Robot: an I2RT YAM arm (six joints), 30 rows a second.
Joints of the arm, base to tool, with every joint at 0 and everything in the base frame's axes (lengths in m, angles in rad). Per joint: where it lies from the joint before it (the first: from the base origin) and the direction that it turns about. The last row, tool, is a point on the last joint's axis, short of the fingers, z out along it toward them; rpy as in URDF.
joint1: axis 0 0 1 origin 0 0 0.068
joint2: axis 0 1 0 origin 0.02 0.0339 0.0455
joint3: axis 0 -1 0 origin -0.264 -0.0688 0
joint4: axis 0 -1 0 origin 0.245 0.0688 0.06
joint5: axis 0 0 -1 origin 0.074 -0.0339 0.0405
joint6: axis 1 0 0 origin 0.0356 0 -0.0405
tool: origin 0 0 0 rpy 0 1.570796 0
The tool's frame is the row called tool.
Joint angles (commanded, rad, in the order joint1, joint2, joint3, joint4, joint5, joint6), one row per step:
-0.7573 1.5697 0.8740 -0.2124 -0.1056 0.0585
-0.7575 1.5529 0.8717 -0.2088 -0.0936 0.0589
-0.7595 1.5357 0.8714 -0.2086 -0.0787 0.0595
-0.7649 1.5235 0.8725 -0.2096 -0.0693 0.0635
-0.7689 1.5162 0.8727 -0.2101 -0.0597 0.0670
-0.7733 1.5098 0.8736 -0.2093 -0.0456 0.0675
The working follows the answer.
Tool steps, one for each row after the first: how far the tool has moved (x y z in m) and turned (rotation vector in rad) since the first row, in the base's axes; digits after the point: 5 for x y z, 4 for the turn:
-0.00126 0.00052 0.00445 -0.0191 -0.0068 -0.0080
-0.00298 0.00056 0.00936 -0.0389 -0.0115 -0.0199
-0.00494 -0.00034 0.01315 -0.0505 -0.0169 -0.0345
-0.00645 -0.00108 0.01527 -0.0589 -0.0181 -0.0473
-0.00795 -0.00223 0.01743 -0.0720 -0.0167 -0.0613

Tool pose at each row, in the base's axes (x y z in m, rotation vector in rad; rounded; the steps above come from the unrounded poses):
0.23042 -0.21266 0.18028 0.9420 2.2936 -0.1689
0.22916 -0.21214 0.18474 0.9408 2.2783 -0.1903
0.22745 -0.21210 0.18964 0.9439 2.2629 -0.2152
0.22548 -0.21300 0.19343 0.9540 2.2481 -0.2316
0.22397 -0.21374 0.19555 0.9643 2.2386 -0.2457
0.22247 -0.21489 0.19772 0.9736 2.2295 -0.2670

